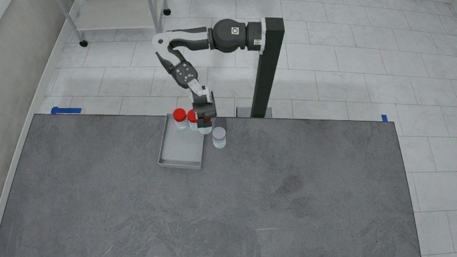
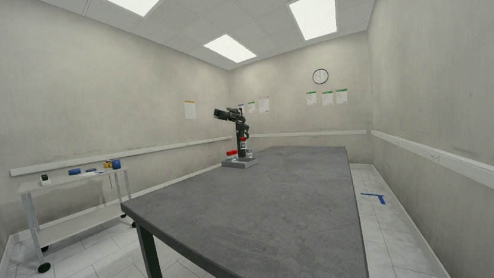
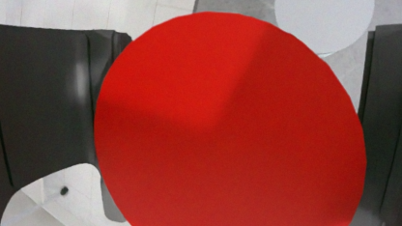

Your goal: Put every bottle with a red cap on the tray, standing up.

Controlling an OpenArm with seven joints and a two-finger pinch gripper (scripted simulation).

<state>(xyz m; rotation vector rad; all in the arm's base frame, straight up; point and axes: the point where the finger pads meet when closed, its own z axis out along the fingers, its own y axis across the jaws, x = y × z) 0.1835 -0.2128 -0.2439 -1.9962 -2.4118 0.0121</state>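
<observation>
Now: hand 1 cm short of the grey tray, 10 cm to the left of it and 19 cm above it. Round my hand: grey-capped bottle: 2 cm ahead, 6 cm to the left, 16 cm below.
</observation>
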